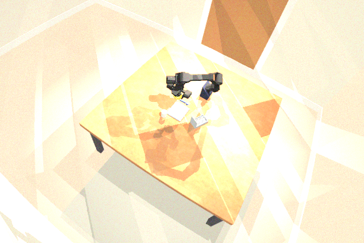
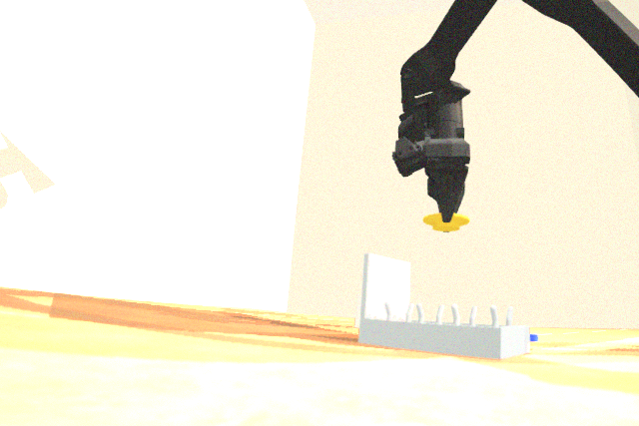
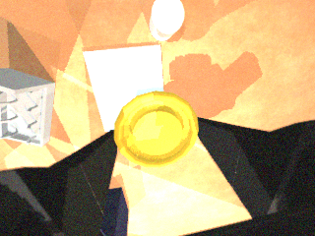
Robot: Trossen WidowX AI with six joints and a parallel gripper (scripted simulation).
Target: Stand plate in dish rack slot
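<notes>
The white dish rack lies 3 cm ahead of my gripper tip, 22 cm to the left of it and 13 cm below it. Round my gripper tip: yellow plate: 1 cm above; white cup: 11 cm ahead, 5 cm to the right, 13 cm below.
</notes>
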